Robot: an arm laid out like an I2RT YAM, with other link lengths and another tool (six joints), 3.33 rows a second.
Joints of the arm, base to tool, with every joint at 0 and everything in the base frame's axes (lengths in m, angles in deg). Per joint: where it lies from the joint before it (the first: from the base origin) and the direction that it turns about. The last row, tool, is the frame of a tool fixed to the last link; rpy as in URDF.
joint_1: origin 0 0 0.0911 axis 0 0 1
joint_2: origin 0.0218 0.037 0.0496 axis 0 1 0
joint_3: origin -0.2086 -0.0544 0 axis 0 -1 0
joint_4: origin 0.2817 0.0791 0.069 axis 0 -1 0
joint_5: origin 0.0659 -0.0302 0.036 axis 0 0 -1
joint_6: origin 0.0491 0 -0.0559 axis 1 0 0
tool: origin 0.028 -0.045 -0.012 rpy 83.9 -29.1 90
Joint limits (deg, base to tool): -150..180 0..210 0..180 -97..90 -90..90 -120..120
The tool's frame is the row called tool.
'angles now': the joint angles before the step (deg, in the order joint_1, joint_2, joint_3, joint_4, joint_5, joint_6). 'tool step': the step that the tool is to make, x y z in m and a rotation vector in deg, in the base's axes. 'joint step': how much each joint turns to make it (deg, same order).
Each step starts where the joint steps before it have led.
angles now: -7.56 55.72 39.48 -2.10 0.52 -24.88
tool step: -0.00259 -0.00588 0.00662 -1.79 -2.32 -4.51
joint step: 0.00 -0.07 -0.13 2.60 4.74 -0.08
